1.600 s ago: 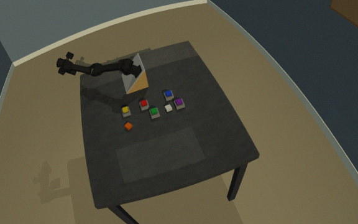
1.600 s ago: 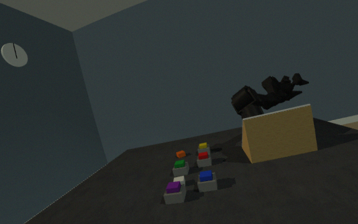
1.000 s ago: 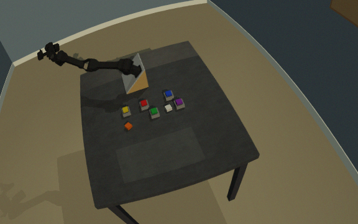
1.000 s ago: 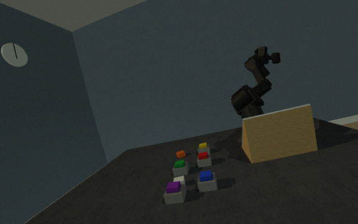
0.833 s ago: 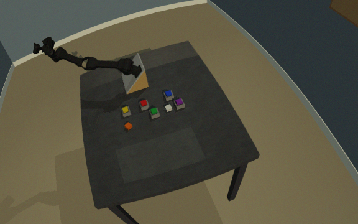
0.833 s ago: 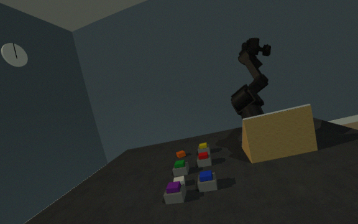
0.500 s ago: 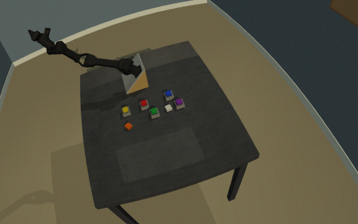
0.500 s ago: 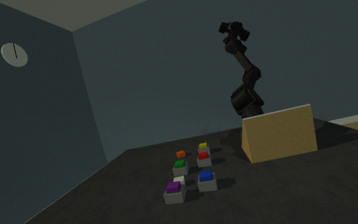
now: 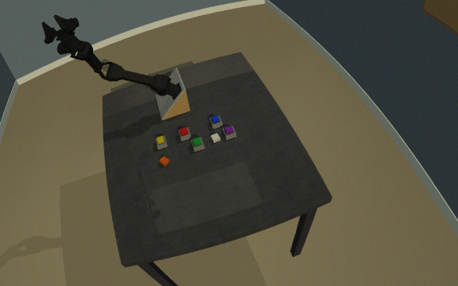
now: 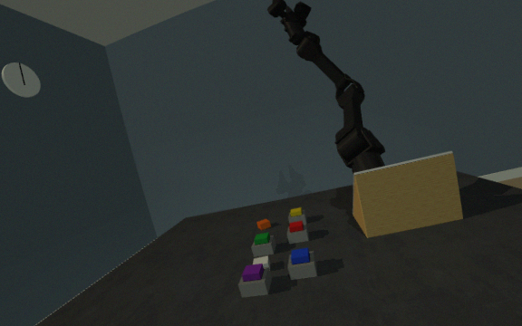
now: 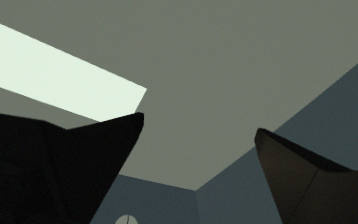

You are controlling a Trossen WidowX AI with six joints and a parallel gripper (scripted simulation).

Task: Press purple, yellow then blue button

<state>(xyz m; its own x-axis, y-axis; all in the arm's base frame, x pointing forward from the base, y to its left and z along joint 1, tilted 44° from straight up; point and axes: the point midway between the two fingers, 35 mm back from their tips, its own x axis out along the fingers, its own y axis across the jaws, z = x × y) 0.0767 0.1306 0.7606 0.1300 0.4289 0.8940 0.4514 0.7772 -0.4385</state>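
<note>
The purple button lies 17 cm ahead of my gripper tip, 61 cm to the left of it and 75 cm below it. The rest, counted from my gripper tip: orange block: 21 cm ahead, 30 cm to the left, 77 cm below; yellow button: 10 cm ahead, 31 cm to the left, 75 cm below; red button: 10 cm ahead, 43 cm to the left, 75 cm below.
</note>
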